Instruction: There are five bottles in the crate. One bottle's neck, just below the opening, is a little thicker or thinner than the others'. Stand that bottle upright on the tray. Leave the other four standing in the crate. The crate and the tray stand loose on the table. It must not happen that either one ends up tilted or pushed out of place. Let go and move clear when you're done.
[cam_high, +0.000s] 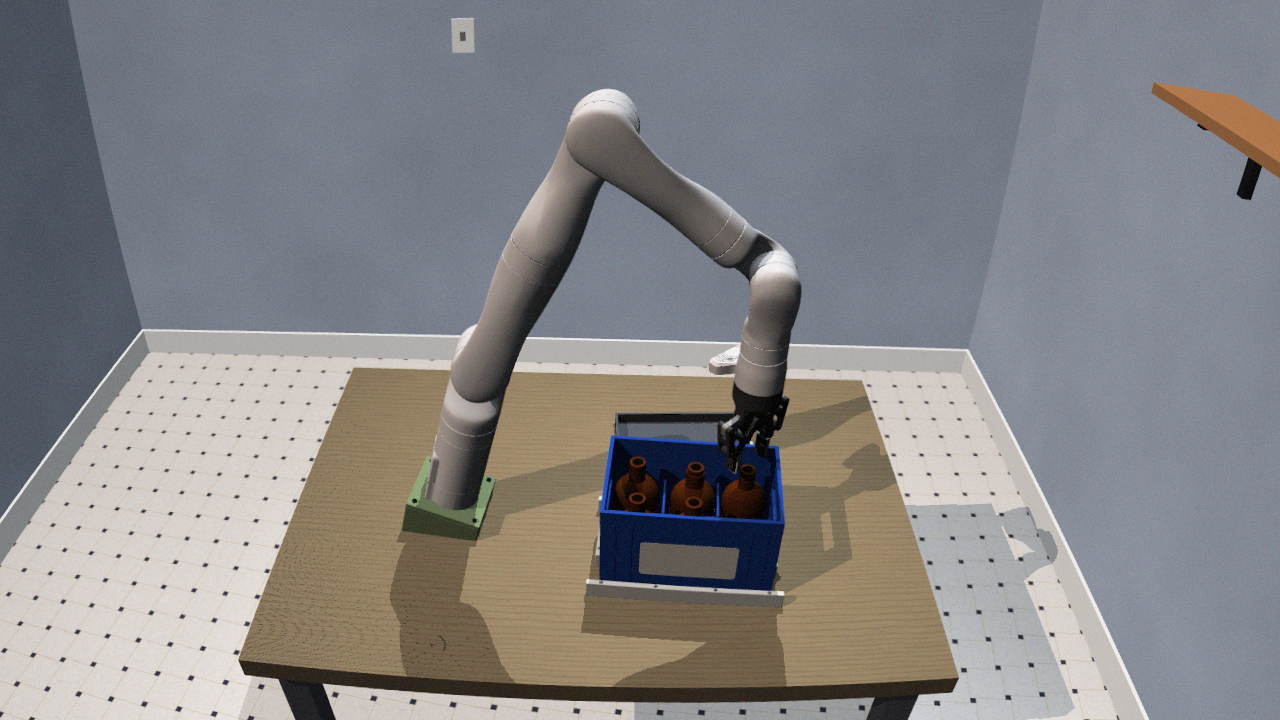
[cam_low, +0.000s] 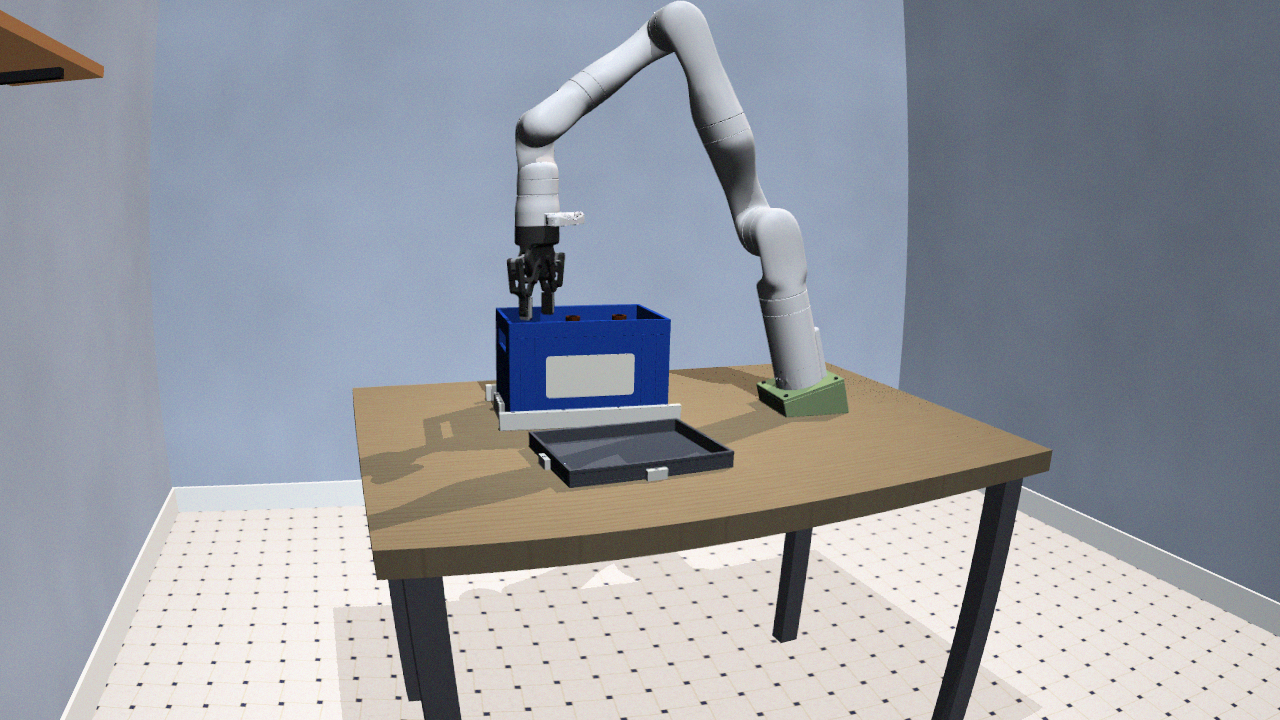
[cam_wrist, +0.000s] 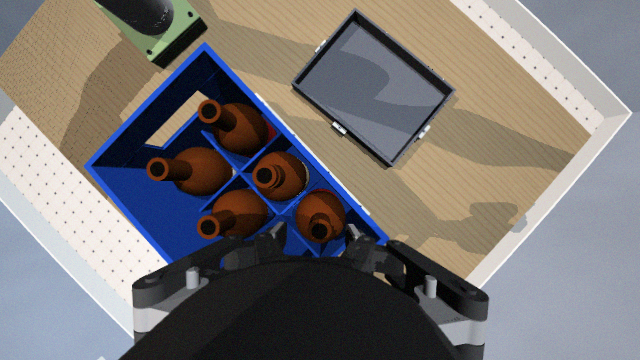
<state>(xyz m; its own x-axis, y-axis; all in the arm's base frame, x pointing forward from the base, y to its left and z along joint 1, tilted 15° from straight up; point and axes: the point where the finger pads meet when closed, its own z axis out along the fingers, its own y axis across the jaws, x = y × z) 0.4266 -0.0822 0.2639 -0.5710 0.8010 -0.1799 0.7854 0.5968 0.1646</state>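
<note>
The blue crate is 11 cm below my hand, 9 cm behind it and 3 cm to the right of it. Round my hand: dark grey tray: 24 cm to the left, 18 cm below, 6 cm behind.
</note>
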